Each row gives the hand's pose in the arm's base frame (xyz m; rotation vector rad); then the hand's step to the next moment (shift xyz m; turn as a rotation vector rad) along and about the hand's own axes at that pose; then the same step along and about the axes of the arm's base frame.
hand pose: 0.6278 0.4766 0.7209 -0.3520 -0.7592 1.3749
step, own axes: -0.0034 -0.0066 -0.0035 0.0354 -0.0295 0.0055
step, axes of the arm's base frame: 0.0072 -0.0038 0.0007 0.0187 0.0272 0.0326
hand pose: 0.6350 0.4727 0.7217 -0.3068 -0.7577 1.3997
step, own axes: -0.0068 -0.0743 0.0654 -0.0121 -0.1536 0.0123
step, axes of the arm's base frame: 0.0155 -0.0352 0.0915 0.1105 -0.0420 0.0996
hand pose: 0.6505 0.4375 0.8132 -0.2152 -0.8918 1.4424
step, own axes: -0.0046 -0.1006 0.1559 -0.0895 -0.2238 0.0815
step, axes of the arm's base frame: -0.0223 -0.0801 0.1659 0.1291 -0.1506 0.1594
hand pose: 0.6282 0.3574 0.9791 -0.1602 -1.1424 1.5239
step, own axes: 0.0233 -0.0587 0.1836 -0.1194 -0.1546 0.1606
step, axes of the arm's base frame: -0.0872 -0.0915 0.1474 0.0398 -0.2092 0.1364
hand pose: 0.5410 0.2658 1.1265 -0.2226 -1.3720 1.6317
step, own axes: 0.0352 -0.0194 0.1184 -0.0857 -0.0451 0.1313
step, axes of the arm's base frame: -0.0862 -0.0542 0.0725 -0.0174 -0.1549 0.0483
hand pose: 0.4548 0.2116 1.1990 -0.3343 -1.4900 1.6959
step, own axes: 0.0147 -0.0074 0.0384 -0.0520 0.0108 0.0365
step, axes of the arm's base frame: -0.0320 -0.0163 0.0214 0.0031 -0.0622 -0.0167
